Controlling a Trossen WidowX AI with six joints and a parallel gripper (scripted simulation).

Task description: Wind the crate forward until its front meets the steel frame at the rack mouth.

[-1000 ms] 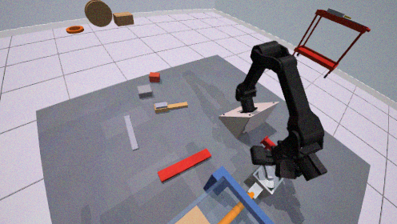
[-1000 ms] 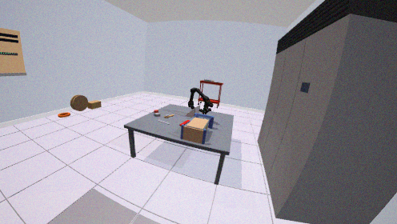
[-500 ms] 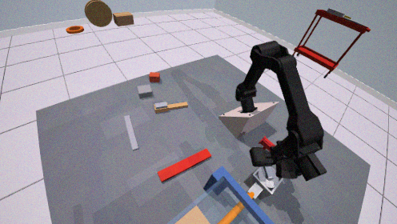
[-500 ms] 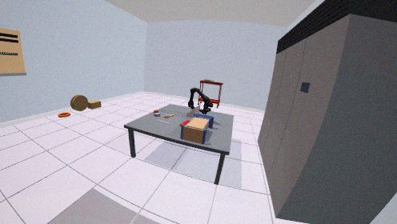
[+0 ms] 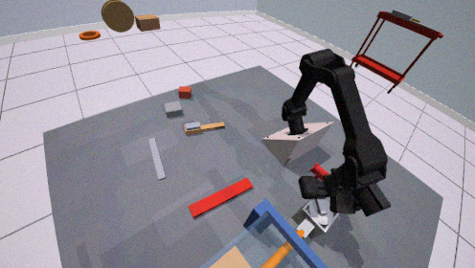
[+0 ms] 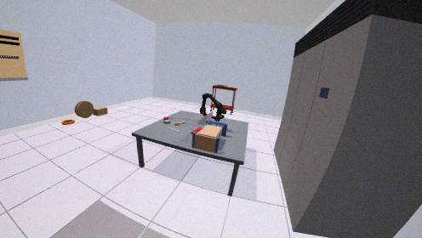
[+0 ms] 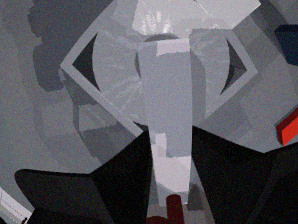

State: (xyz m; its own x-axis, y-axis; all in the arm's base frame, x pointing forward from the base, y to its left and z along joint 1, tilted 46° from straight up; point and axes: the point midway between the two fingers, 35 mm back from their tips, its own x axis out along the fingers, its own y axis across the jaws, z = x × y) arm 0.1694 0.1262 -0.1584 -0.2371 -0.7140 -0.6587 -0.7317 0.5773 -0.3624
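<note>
My gripper tip is 2 cm below the winch handle, 1 cm to the left of it and 1 cm past it. Round my gripper tip: red knob: 5 cm above, 4 cm to the right, 4 cm behind; then hand winch: 6 cm below, 3 cm to the left, 2 cm ahead; then blue frame: 19 cm ahead, 2 cm to the left, 2 cm above.
</note>
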